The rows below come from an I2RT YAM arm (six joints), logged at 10 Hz.
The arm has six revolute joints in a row. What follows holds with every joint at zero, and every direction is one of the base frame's. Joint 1 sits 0.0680 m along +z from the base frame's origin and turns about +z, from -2.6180 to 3.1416 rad. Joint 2 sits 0.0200 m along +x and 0.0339 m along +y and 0.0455 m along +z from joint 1 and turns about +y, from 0.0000 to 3.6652 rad. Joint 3 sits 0.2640 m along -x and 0.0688 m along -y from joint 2 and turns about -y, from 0.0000 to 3.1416 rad. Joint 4 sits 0.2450 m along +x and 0.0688 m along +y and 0.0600 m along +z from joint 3 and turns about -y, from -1.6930 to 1.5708 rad. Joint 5 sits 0.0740 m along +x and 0.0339 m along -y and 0.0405 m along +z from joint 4 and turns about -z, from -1.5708 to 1.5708 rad. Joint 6 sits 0.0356 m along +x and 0.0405 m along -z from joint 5 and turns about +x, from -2.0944 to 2.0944 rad. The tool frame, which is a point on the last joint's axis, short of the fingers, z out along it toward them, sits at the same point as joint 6; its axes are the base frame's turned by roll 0.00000, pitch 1.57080 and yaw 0.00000 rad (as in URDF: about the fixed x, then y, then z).
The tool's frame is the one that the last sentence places.
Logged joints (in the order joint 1, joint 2, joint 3, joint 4, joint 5, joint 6), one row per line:
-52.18, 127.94, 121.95, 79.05, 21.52, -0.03
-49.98, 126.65, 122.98, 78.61, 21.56, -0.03
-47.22, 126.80, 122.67, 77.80, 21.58, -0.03
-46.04, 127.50, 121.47, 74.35, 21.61, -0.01
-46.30, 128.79, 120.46, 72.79, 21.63, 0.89
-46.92, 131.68, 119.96, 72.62, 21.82, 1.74
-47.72, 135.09, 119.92, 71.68, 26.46, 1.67
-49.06, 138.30, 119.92, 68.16, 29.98, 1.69
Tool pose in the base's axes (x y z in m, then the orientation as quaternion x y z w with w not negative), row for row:
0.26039, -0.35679, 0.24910, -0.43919, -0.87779, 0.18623, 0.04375
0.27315, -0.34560, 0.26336, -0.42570, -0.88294, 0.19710, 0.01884
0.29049, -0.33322, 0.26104, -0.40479, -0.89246, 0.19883, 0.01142
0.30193, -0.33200, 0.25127, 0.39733, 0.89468, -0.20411, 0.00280
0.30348, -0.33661, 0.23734, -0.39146, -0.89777, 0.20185, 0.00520
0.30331, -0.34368, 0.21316, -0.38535, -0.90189, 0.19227, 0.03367
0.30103, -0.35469, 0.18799, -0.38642, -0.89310, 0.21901, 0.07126
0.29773, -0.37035, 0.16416, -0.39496, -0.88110, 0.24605, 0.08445
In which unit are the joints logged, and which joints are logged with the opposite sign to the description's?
The joints are logged in degrees. Opposite sign: joint 4, joint 6.
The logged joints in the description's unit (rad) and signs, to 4 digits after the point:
-0.9107, 2.2330, 2.1284, -1.3797, 0.3756, 0.0005
-0.8723, 2.2105, 2.1464, -1.3720, 0.3763, 0.0005
-0.8241, 2.2131, 2.1410, -1.3579, 0.3766, 0.0005
-0.8035, 2.2253, 2.1201, -1.2977, 0.3772, 0.0002
-0.8081, 2.2478, 2.1024, -1.2704, 0.3775, -0.0155
-0.8189, 2.2982, 2.0937, -1.2675, 0.3808, -0.0304
-0.8329, 2.3578, 2.0930, -1.2511, 0.4618, -0.0291
-0.8563, 2.4138, 2.0930, -1.1896, 0.5232, -0.0295

